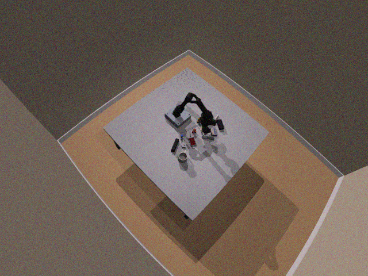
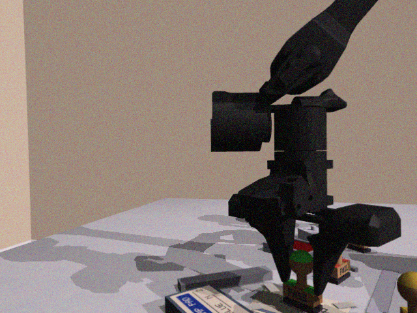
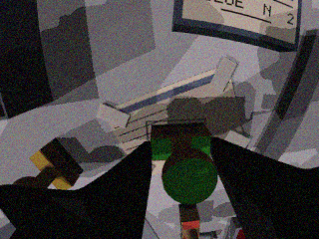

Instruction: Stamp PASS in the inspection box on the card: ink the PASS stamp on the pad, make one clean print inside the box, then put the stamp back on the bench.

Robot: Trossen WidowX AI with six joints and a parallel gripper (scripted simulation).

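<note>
Now: the green-knobbed stamp right at my gripper tip. The rest, counted from my gripper tip: grey bar: 10 cm ahead, 3 cm to the right, 2 cm below; card: 2 cm below; red-knobbed stamp: 4 cm behind, 10 cm to the right.
</note>
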